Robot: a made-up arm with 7 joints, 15 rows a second.
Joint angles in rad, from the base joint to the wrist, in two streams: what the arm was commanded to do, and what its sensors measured. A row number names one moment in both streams.
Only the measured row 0 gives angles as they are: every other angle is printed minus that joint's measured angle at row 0.
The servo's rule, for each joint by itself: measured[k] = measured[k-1] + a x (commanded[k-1-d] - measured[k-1]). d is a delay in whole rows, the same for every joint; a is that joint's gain. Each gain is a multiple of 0.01, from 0.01 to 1. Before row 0 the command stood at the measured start. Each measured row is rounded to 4 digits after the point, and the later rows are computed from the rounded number. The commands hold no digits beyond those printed.
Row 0, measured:
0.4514, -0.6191, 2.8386, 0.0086, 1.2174, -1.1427, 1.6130
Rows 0 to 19, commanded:
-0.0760, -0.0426, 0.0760, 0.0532, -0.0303, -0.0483, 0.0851
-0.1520, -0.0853, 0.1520, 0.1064, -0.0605, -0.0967, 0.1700
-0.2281, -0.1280, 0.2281, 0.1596, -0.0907, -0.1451, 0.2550
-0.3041, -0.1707, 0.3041, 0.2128, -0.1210, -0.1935, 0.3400
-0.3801, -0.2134, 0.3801, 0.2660, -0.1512, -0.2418, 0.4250
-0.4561, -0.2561, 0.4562, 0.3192, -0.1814, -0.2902, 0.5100
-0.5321, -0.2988, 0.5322, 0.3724, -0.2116, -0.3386, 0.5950
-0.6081, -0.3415, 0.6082, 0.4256, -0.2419, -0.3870, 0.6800
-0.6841, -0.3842, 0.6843, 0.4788, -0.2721, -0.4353, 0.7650
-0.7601, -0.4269, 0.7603, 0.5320, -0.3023, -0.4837, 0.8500
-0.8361, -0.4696, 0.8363, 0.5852, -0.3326, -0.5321, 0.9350
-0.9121, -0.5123, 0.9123, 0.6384, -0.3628, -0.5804, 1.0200
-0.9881, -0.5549, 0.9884, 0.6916, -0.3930, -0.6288, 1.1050
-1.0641, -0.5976, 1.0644, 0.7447, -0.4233, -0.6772, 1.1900
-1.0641, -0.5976, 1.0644, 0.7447, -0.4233, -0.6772, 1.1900
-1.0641, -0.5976, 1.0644, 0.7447, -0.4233, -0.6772, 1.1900
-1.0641, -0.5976, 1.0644, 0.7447, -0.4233, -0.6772, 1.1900
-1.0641, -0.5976, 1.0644, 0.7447, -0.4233, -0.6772, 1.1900
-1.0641, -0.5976, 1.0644, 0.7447, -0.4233, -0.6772, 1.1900
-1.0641, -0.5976, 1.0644, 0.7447, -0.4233, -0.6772, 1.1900
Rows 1 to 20, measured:
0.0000, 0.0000, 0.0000, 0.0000, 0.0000, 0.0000, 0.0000
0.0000, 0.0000, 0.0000, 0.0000, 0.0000, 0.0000, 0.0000
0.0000, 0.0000, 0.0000, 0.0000, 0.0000, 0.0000, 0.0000
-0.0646, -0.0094, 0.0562, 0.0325, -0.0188, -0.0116, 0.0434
-0.1389, -0.0261, 0.1271, 0.0776, -0.0447, -0.0320, 0.1080
-0.2147, -0.0485, 0.2018, 0.1276, -0.0732, -0.0591, 0.1830
-0.2907, -0.0754, 0.2775, 0.1796, -0.1028, -0.0914, 0.2631
-0.3667, -0.1058, 0.3534, 0.2323, -0.1328, -0.1275, 0.3457
-0.4427, -0.1389, 0.4295, 0.2853, -0.1629, -0.1665, 0.4295
-0.5187, -0.1741, 0.5055, 0.3384, -0.1931, -0.2078, 0.5139
-0.5947, -0.2109, 0.5815, 0.3916, -0.2234, -0.2508, 0.5986
-0.6707, -0.2490, 0.6576, 0.4448, -0.2536, -0.2951, 0.6835
-0.7467, -0.2881, 0.7336, 0.4980, -0.2838, -0.3404, 0.7684
-0.8227, -0.3280, 0.8096, 0.5512, -0.3141, -0.3864, 0.8534
-0.8987, -0.3685, 0.8856, 0.6044, -0.3443, -0.4330, 0.9384
-0.9747, -0.4095, 0.9617, 0.6576, -0.3745, -0.4800, 1.0234
-1.0507, -0.4509, 1.0377, 0.7107, -0.4048, -0.5273, 1.1084
-1.0621, -0.4832, 1.0575, 0.7314, -0.4163, -0.5633, 1.1500
-1.0638, -0.5084, 1.0626, 0.7395, -0.4206, -0.5906, 1.1704
-1.0641, -0.5280, 1.0639, 0.7427, -0.4223, -0.6114, 1.1804
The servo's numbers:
d 3
a 0.85 0.22 0.74 0.61 0.62 0.24 0.51

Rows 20 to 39, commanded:
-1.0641, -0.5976, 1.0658, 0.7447, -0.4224, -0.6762, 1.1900
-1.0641, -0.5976, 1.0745, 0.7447, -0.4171, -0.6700, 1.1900
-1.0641, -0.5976, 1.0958, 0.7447, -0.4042, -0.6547, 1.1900
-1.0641, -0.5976, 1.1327, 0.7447, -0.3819, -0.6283, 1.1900
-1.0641, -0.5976, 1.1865, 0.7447, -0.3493, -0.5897, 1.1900
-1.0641, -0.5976, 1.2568, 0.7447, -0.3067, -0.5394, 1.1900
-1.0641, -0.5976, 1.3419, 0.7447, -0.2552, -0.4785, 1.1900
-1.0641, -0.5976, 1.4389, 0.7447, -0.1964, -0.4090, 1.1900
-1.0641, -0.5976, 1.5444, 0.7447, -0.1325, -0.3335, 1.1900
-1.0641, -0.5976, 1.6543, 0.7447, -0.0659, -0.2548, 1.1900
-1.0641, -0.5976, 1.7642, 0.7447, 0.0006, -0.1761, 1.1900
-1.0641, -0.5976, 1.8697, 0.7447, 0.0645, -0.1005, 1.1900
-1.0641, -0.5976, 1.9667, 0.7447, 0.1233, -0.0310, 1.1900
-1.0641, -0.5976, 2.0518, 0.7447, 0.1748, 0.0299, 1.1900
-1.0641, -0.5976, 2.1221, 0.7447, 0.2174, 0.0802, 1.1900
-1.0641, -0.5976, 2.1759, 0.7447, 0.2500, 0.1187, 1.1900
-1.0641, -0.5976, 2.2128, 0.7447, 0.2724, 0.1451, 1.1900
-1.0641, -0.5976, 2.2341, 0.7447, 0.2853, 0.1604, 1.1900
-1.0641, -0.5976, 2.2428, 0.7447, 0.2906, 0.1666, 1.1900
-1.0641, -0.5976, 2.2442, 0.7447, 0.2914, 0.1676, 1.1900
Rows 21 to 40, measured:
-1.0641, -0.5433, 1.0643, 0.7439, -0.4229, -0.6272, 1.1853
-1.0641, -0.5552, 1.0644, 0.7444, -0.4231, -0.6392, 1.1877
-1.0641, -0.5645, 1.0644, 0.7446, -0.4232, -0.6483, 1.1889
-1.0641, -0.5718, 1.0654, 0.7447, -0.4227, -0.6550, 1.1895
-1.0641, -0.5775, 1.0721, 0.7447, -0.4192, -0.6586, 1.1898
-1.0641, -0.5819, 1.0896, 0.7447, -0.4099, -0.6577, 1.1899
-1.0641, -0.5854, 1.1215, 0.7447, -0.3925, -0.6506, 1.1900
-1.0641, -0.5881, 1.1696, 0.7447, -0.3657, -0.6360, 1.1900
-1.0641, -0.5902, 1.2341, 0.7447, -0.3291, -0.6128, 1.1900
-1.0641, -0.5918, 1.3139, 0.7447, -0.2833, -0.5806, 1.1900
-1.0641, -0.5931, 1.4064, 0.7447, -0.2294, -0.5394, 1.1900
-1.0641, -0.5941, 1.5085, 0.7447, -0.1693, -0.4900, 1.1900
-1.0641, -0.5949, 1.6164, 0.7447, -0.1052, -0.4336, 1.1900
-1.0641, -0.5955, 1.7258, 0.7447, -0.0396, -0.3718, 1.1900
-1.0641, -0.5960, 1.8323, 0.7447, 0.0249, -0.3067, 1.1900
-1.0641, -0.5964, 1.9318, 0.7447, 0.0859, -0.2405, 1.1900
-1.0641, -0.5967, 2.0206, 0.7447, 0.1410, -0.1756, 1.1900
-1.0641, -0.5969, 2.0957, 0.7447, 0.1884, -0.1142, 1.1900
-1.0641, -0.5971, 2.1550, 0.7447, 0.2266, -0.0583, 1.1900
-1.0641, -0.5972, 2.1978, 0.7447, 0.2550, -0.0095, 1.1900

